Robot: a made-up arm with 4 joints.
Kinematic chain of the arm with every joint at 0, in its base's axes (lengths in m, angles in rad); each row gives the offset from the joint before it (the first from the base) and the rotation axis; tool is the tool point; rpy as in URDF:
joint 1: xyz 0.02 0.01 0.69 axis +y
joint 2: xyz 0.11 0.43 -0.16 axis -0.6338 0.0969 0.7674
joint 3: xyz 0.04 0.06 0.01 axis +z
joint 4: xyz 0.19 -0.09 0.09 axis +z
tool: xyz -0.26 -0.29 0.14 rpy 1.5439 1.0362 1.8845
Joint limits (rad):
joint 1: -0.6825..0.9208
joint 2: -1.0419..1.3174
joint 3: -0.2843..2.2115
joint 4: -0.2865..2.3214
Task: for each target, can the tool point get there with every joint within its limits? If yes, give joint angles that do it. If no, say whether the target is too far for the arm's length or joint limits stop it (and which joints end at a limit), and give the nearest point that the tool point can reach.
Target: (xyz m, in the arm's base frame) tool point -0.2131 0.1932 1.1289
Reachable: no: joint limits stop it (at a limit: joint 1, joint 3) | nearest point 0.0253 0.2551 0.9596 | short by 0.299 m
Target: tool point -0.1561 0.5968 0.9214
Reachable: no: joint limits stop it (at a limit: joint 1, joint 2, joint 3, joint 4) | nearest point -0.0291 0.4291 0.8950 | short by 0.212 m
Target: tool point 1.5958 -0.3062 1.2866
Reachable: no: too far | nearest point 0.6655 0.1407 0.9344 | short by 1.091 m
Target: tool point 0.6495 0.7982 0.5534
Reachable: yes | joints 0.1642 0.8652 0.3360 1.4684
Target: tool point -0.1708 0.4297 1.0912
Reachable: no: joint limits stop it (at a limit: joint 1, joint 3) | nearest point 0.0125 0.4225 0.9665 | short by 0.222 m
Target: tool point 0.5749 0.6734 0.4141
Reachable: yes | joints 0.5276 0.2492 1.3623 0.6015
